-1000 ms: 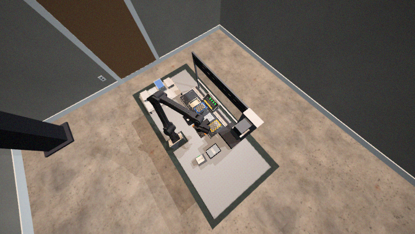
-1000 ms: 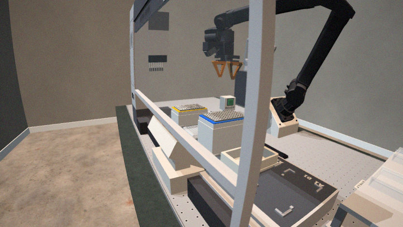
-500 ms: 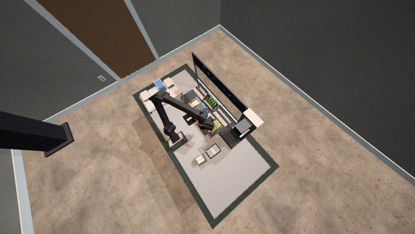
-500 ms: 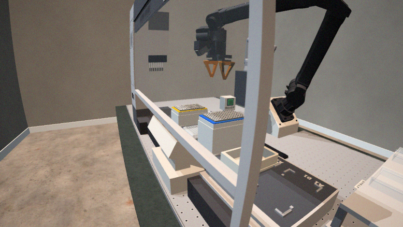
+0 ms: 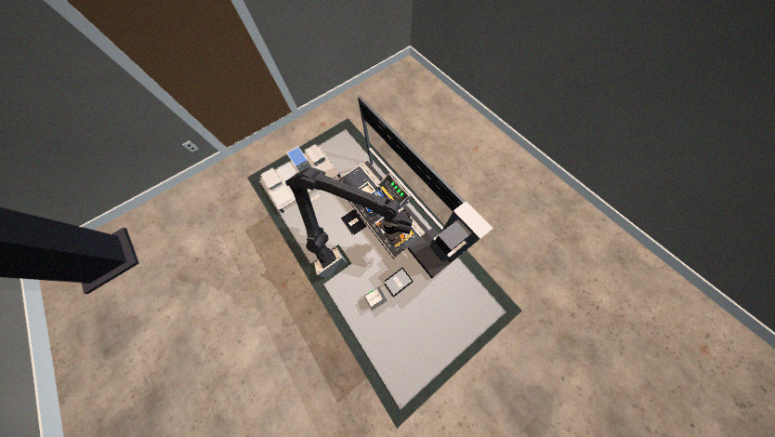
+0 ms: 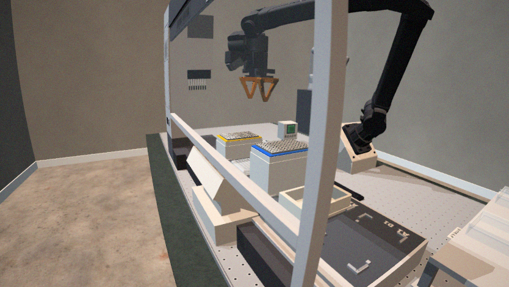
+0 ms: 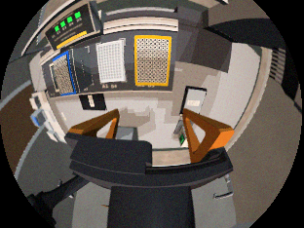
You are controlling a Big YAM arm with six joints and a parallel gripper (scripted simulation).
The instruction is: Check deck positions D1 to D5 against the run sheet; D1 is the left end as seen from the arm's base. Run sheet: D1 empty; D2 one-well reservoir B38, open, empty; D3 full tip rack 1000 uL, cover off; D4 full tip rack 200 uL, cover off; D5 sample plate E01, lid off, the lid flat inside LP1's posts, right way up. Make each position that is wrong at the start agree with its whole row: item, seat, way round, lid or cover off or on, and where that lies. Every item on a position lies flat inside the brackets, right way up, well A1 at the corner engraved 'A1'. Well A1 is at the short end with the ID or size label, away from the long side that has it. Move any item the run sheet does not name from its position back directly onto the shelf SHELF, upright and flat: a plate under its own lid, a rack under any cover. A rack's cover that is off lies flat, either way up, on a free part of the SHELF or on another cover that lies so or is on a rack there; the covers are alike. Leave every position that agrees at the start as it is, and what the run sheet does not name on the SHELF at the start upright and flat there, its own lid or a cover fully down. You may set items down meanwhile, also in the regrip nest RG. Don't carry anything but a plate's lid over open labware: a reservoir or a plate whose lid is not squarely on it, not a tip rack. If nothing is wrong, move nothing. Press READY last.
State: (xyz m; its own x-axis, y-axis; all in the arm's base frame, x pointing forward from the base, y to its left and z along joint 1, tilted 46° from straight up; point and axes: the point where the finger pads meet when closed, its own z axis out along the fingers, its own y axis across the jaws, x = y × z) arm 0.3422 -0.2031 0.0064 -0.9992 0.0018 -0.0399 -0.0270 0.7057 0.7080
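My gripper is now 140 mm above the yellow-rimmed tip rack, 50 mm short of it and 10 mm to the left of it. The rest, counted from my hand: lid (220 mm below, 190 mm to the right, 100 mm behind); white sample plate (180 mm below, 120 mm to the left, 60 mm ahead); blue-rimmed tip rack (240 mm to the left, 110 mm below, 50 mm ahead).
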